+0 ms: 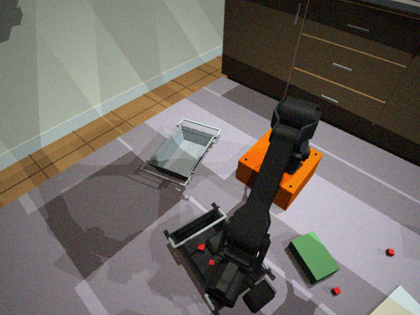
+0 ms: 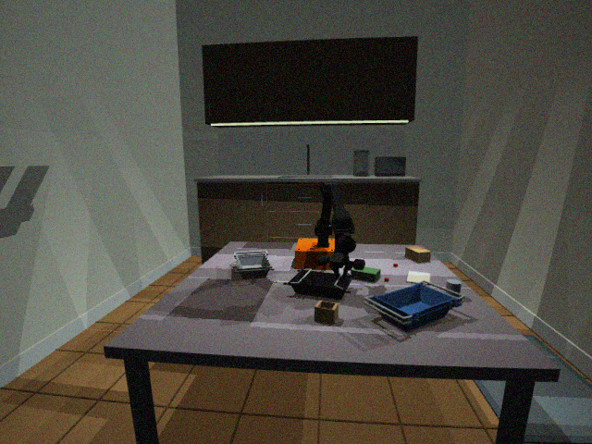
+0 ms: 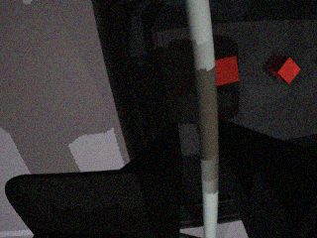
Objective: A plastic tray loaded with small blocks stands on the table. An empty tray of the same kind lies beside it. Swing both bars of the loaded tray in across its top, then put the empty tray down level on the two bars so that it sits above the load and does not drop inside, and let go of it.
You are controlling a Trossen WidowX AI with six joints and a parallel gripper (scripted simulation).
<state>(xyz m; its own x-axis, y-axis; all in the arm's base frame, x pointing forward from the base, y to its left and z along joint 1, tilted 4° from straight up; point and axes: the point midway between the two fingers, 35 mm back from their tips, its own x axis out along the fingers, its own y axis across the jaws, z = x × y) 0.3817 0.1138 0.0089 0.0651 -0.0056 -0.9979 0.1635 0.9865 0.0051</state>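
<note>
Now: the tray 45 cm to the right of my gripper tip, 20 cm behind it and 1 cm below it. Also, from my gripper tip: green block 22 cm behind, 11 cm to the left, 3 cm below; then brown box 23 cm ahead, 4 cm to the right, 4 cm below; then white sheet 36 cm to the left, 25 cm behind, 5 cm below.
</note>
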